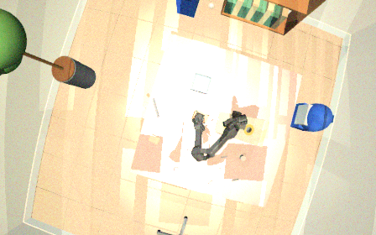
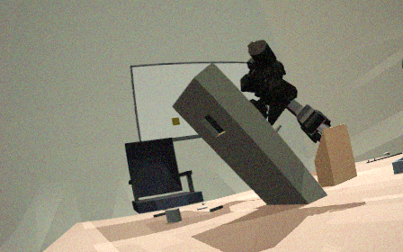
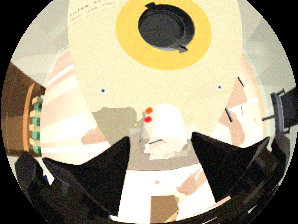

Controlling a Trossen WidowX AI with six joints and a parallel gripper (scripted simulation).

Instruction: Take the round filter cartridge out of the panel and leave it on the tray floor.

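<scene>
The service panel lies 50 mm ahead of my gripper tip and 20 mm below it. Also, from my gripper tip: round filter cartridge: right at my gripper tip; tray: 360 mm behind, 240 mm to the left, 190 mm below.
</scene>
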